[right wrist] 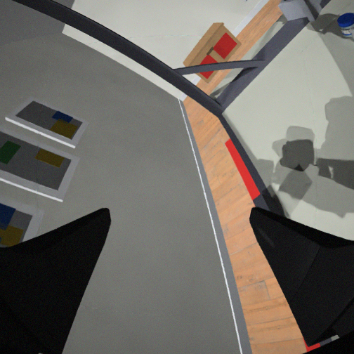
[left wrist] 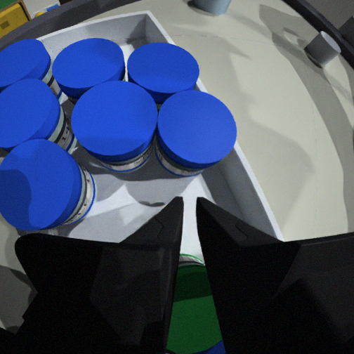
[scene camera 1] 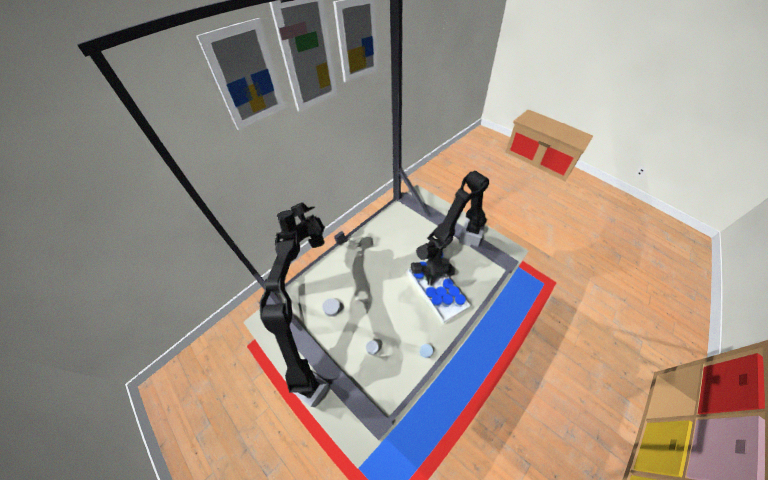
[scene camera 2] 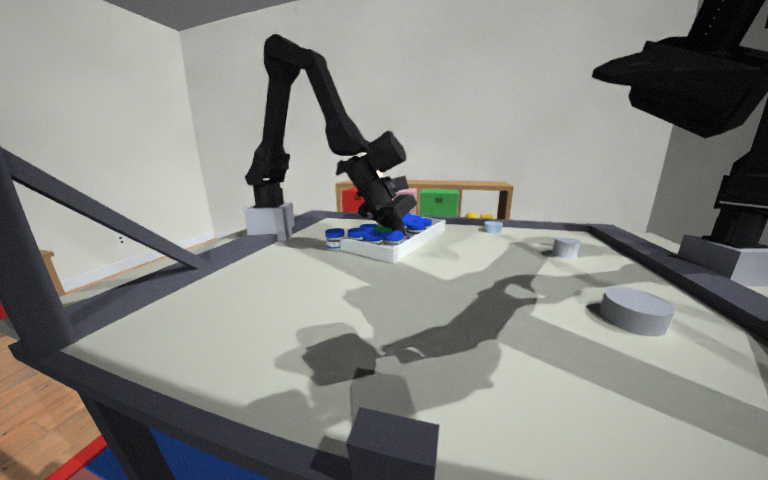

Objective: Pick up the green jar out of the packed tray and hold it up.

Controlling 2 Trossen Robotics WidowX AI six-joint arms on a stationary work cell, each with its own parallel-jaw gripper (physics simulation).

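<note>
The green jar stands in the white tray, with blue-lidded jars around it. My left gripper is low in the tray, shut on the green jar; the fingers hide the lid's sides in the left wrist view. The jar does not show in scene camera 1, where the left gripper covers that part of the tray. My right gripper is open and empty, raised far from the tray.
A blue-lidded jar stands outside the tray. A wide grey disc, a grey cylinder and a pale blue cylinder stand on the table. A dark frame borders the table.
</note>
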